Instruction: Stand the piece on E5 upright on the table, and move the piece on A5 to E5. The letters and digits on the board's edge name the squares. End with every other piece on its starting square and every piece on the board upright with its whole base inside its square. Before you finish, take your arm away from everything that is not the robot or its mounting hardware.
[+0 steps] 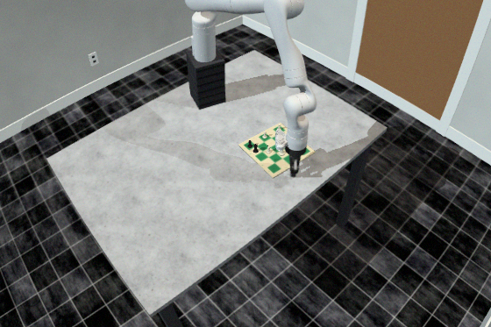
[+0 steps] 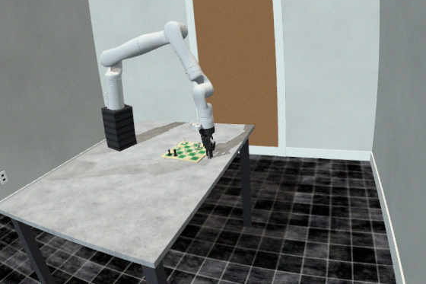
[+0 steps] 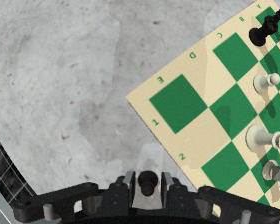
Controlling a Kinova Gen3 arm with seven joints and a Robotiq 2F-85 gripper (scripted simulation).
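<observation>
My gripper is now 13 cm past the cream chessboard, 7 cm to the right of it and 2 cm above it.
</observation>
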